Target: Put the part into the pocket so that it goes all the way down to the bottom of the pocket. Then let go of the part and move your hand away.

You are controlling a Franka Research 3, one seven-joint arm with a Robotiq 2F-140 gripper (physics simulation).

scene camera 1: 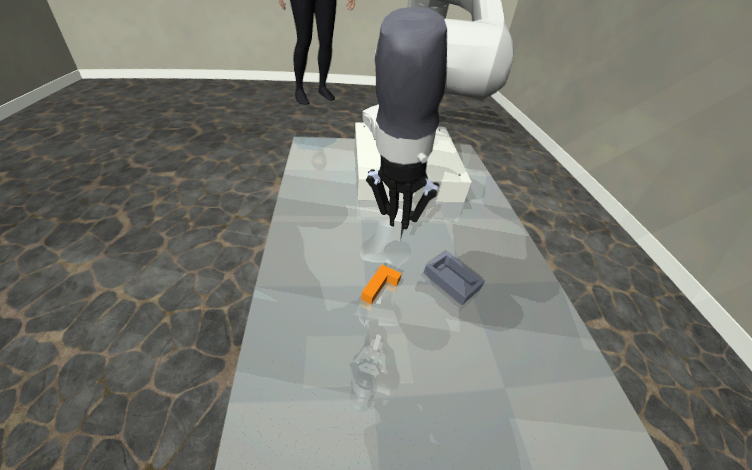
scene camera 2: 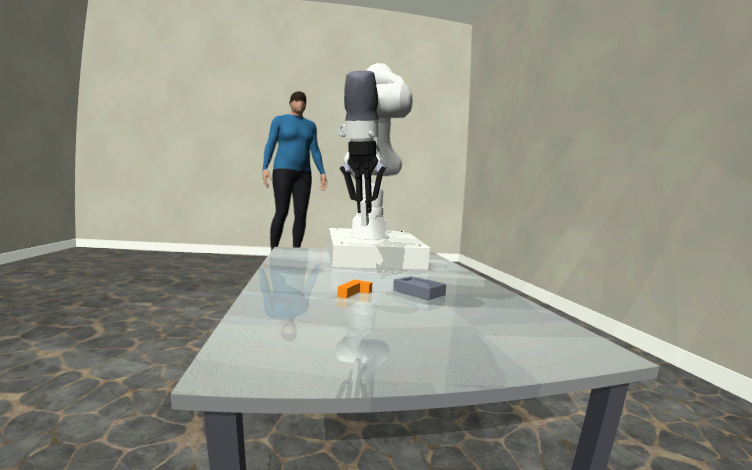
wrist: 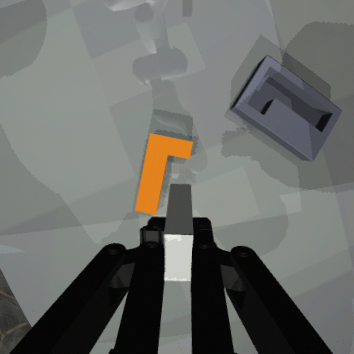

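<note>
The part, an orange L-shaped block (scene camera 1: 376, 284) (scene camera 2: 349, 288) (wrist: 154, 175), lies flat on the table, outside the pocket. In the wrist view its short arm points right at the upper end. The pocket is a recess in a blue-grey block (scene camera 1: 450, 288) (scene camera 2: 418, 289) (wrist: 275, 131), which lies to the part's right, turned at an angle and apart from it. The recess holds no part. My gripper (scene camera 1: 399, 224) (scene camera 2: 364, 210) (wrist: 179, 201) is shut and points down, high above the table, behind the part in the scene views. A narrow grey-white piece shows at its fingertips.
The glossy table (scene camera 1: 310, 432) (scene camera 2: 443, 354) shows reflections and shadows. The arm's white base block (scene camera 1: 413, 191) (scene camera 2: 357, 256) stands at its far end. A person (scene camera 1: 313, 44) (scene camera 2: 293, 144) stands behind the table, to the left of the arm.
</note>
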